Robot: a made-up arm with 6 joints. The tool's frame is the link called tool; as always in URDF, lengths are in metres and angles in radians. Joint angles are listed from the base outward.
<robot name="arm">
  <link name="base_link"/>
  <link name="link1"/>
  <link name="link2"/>
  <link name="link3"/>
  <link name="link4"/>
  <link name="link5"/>
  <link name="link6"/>
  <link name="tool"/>
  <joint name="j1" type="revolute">
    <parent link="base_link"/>
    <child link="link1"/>
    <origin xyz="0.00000 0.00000 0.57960"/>
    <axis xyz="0 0 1"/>
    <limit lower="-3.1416" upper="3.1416"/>
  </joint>
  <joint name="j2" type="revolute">
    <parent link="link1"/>
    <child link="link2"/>
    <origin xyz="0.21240 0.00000 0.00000"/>
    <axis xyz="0 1 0"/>
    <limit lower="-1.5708" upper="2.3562"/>
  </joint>
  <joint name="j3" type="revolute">
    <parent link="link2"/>
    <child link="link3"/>
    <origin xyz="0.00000 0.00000 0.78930"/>
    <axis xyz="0 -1 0"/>
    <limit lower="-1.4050" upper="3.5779"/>
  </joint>
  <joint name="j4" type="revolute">
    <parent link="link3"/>
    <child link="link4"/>
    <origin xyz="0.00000 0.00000 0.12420"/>
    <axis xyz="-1 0 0"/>
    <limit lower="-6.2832" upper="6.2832"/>
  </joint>
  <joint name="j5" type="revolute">
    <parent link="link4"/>
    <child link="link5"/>
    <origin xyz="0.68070 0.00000 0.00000"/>
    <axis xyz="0 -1 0"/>
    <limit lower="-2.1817" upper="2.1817"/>
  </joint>
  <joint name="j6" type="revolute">
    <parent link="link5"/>
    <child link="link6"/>
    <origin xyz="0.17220 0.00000 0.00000"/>
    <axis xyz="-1 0 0"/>
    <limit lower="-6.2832" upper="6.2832"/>
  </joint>
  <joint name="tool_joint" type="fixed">
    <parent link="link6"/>
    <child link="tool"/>
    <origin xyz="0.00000 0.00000 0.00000"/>
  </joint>
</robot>
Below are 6 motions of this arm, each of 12 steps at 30 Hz.
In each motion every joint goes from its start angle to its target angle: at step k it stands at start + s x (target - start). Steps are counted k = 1, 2, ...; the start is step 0. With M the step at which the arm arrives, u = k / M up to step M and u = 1 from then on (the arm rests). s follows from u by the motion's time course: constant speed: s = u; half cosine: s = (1 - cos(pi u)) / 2; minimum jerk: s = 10 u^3 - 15 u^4 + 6 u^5.
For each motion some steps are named. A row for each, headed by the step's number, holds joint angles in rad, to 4 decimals.
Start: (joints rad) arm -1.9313 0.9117 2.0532 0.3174 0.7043 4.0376
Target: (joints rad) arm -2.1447 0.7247 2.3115 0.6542 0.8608 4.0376
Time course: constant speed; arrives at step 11
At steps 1, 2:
1: -1.9507 0.8947 2.0767 0.3480 0.7185 4.0376
2: -1.9701 0.8777 2.1002 0.3786 0.7328 4.0376

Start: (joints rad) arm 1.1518 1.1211 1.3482 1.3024 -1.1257 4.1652
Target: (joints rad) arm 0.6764 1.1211 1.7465 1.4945 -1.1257 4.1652
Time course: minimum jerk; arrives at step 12
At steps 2, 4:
2: 1.1349 1.1211 1.3623 1.3092 -1.1257 4.1652
4: 1.0520 1.1211 1.4318 1.3427 -1.1257 4.1652

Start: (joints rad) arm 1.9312 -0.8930 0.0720 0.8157 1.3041 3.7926
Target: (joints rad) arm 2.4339 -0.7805 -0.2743 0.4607 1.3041 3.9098
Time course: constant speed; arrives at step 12
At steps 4, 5, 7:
4: 2.0988 -0.8555 -0.0434 0.6974 1.3041 3.8317
5: 2.1407 -0.8461 -0.0723 0.6678 1.3041 3.8414
7: 2.2244 -0.8274 -0.1300 0.6086 1.3041 3.8610

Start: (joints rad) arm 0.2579 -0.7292 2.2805 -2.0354 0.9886 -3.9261
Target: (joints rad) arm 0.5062 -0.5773 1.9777 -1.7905 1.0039 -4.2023
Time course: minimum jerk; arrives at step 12
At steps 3, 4, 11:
3: 0.2836 -0.7135 2.2492 -2.0100 0.9902 -3.9547
4: 0.3100 -0.6973 2.2169 -1.9840 0.9918 -3.9841
11: 0.5049 -0.5781 1.9792 -1.7917 1.0038 -4.2009

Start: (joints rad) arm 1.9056 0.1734 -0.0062 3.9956 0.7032 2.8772
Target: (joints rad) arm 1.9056 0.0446 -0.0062 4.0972 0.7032 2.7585
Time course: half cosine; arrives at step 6
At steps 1, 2, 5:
1: 1.9056 0.1648 -0.0062 4.0024 0.7032 2.8692
2: 1.9056 0.1412 -0.0062 4.0210 0.7032 2.8475
5: 1.9056 0.0532 -0.0062 4.0904 0.7032 2.7665

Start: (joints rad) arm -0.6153 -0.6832 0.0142 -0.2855 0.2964 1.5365
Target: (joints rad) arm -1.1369 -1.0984 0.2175 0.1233 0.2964 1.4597
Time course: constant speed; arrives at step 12
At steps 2, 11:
2: -0.7022 -0.7524 0.0481 -0.2174 0.2964 1.5237
11: -1.0934 -1.0638 0.2006 0.0892 0.2964 1.4661

